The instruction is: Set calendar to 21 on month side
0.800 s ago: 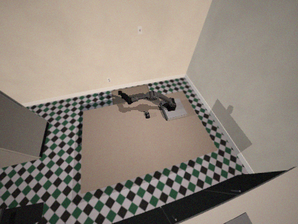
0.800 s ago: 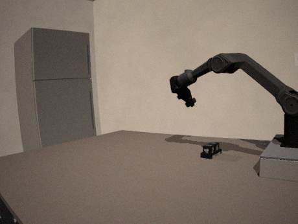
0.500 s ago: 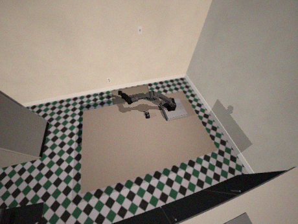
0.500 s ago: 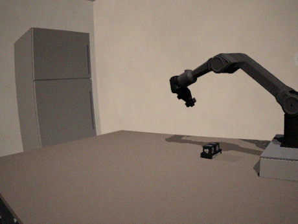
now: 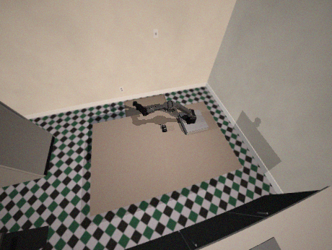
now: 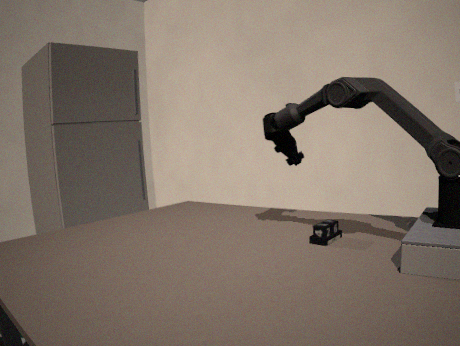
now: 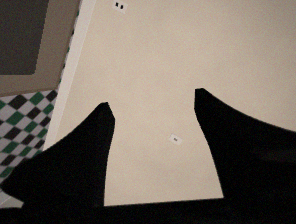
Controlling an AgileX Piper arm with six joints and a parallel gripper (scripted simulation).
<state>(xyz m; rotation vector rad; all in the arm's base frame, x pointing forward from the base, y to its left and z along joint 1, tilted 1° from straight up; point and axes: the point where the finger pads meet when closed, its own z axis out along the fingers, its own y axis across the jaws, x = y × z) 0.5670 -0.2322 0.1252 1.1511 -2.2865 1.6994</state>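
My gripper is now 27 cm past the dark number cube, 27 cm to the right of it and 17 cm above it. Also, from my hand: dark calendar tray (27 cm behind, 25 cm to the left, 19 cm below).
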